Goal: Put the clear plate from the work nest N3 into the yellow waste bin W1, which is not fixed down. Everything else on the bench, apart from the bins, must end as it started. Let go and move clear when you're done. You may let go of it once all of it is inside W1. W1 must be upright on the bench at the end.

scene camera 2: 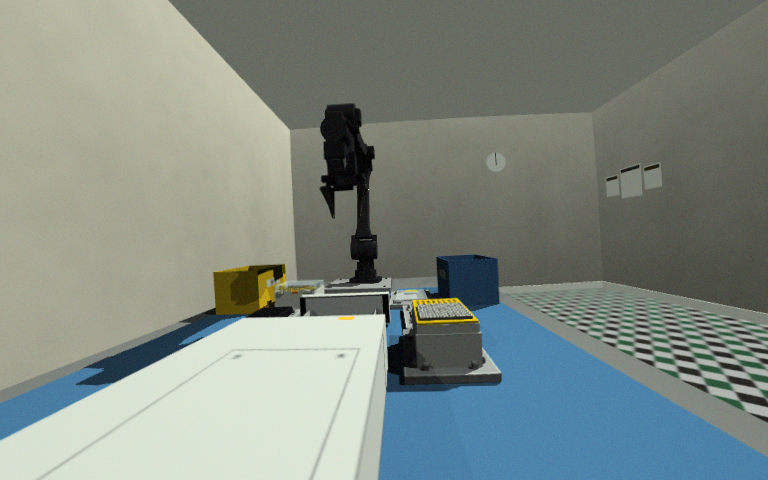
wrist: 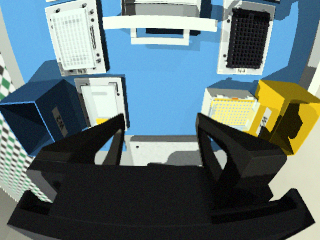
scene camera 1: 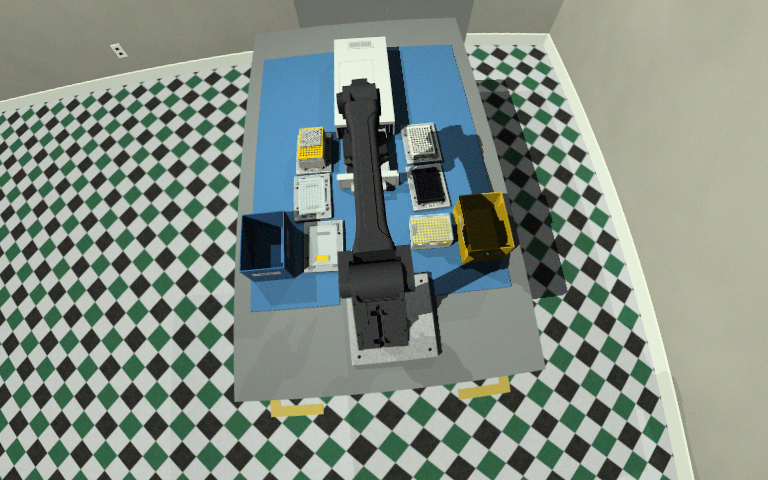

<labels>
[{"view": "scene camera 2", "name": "gripper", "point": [346, 217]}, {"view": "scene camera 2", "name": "blue bin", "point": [473, 279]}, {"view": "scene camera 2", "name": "yellow waste bin W1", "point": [236, 292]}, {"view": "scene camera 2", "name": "white instrument box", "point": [282, 390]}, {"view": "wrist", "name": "gripper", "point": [160, 118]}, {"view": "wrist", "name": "clear plate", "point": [86, 54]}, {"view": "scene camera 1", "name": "clear plate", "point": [319, 187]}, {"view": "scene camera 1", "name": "blue bin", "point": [267, 239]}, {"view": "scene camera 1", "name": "white instrument box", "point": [356, 58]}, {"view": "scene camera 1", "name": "black plate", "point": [431, 173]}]
</labels>
